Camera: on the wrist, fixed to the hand. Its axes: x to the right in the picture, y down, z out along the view.
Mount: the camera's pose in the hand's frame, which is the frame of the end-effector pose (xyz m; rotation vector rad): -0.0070 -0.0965 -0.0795 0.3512 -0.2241 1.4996
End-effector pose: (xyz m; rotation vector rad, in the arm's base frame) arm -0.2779 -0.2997 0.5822 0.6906 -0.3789 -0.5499
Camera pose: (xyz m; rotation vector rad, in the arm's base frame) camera -0.2774 -0.3181 0.4583 0.4982 -1.0663 0.8925
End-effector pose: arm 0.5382 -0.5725 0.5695 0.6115 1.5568 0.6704
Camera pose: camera 0.4598 -0.6491 0.5090 2.0883 0.7699 1.3290
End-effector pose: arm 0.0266 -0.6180 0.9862 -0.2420 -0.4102 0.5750
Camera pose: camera 0.1021 -0.7091 0.9453 -0.1073 -0.2752 2.1390
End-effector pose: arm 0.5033 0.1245 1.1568 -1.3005 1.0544 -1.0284
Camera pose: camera 0.4250 0.1122 1.2538 -0.0985 1.2027 0.1069
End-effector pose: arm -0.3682 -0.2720 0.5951 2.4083 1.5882 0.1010
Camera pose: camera -0.4729 -0.2288 0.6484 -3.0682 0.5574 0.1855
